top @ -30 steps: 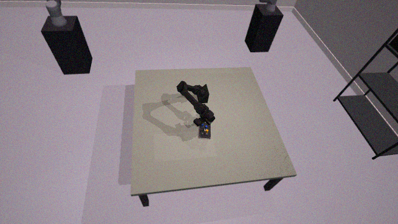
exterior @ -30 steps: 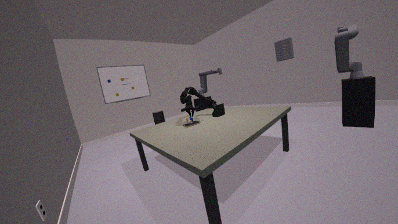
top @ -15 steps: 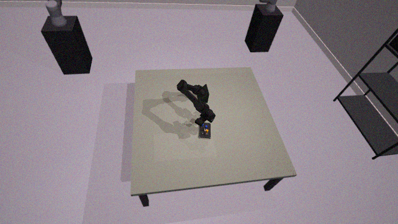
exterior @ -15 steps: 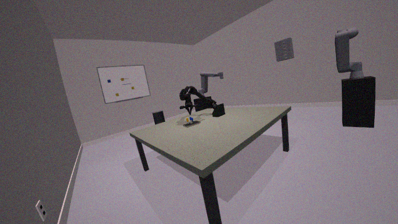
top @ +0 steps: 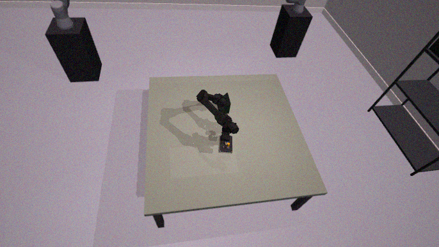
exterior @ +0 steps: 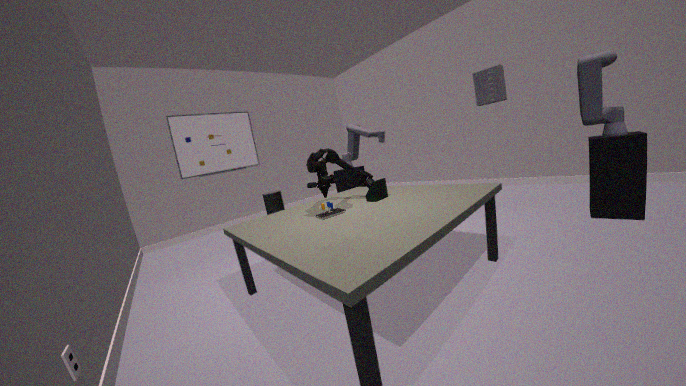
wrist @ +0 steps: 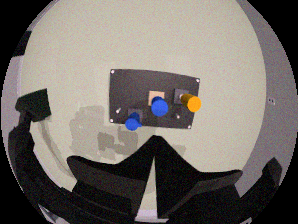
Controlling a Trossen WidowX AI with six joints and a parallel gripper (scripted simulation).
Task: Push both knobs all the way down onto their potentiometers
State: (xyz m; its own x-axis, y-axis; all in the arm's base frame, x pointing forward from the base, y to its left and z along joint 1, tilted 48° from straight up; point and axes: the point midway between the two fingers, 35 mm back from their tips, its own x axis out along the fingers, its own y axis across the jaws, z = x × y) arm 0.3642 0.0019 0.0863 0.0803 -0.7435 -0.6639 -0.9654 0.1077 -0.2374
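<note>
Now: gripper tip 5 cm short of the orange knob, 2 cm to the right of it and 4 cm above it. The rest, counted from my gripper tip: blue knob: 3 cm behind, 6 cm below.
</note>
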